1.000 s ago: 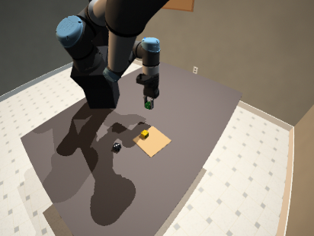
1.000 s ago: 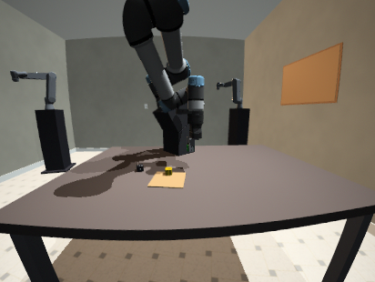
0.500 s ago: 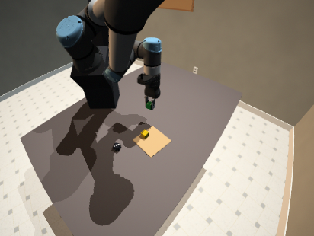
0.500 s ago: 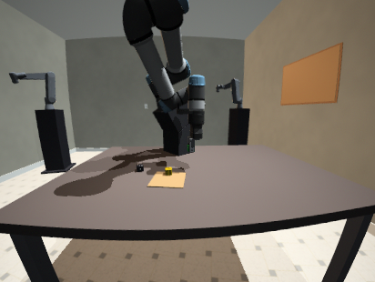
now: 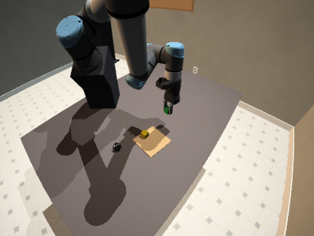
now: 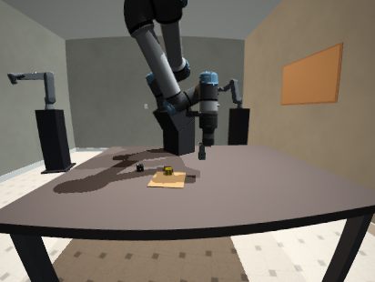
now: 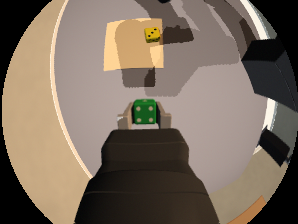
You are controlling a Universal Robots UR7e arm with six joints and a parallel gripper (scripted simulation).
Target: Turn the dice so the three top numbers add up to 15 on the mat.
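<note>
The tan mat is 14 cm to the right of my hand, 10 cm below it and 3 cm behind it. Also, from my hand: black die: 26 cm to the right, 16 cm behind, 9 cm below; yellow die: 13 cm to the right, 9 cm below, 7 cm behind; green die: right at my hand.
</note>
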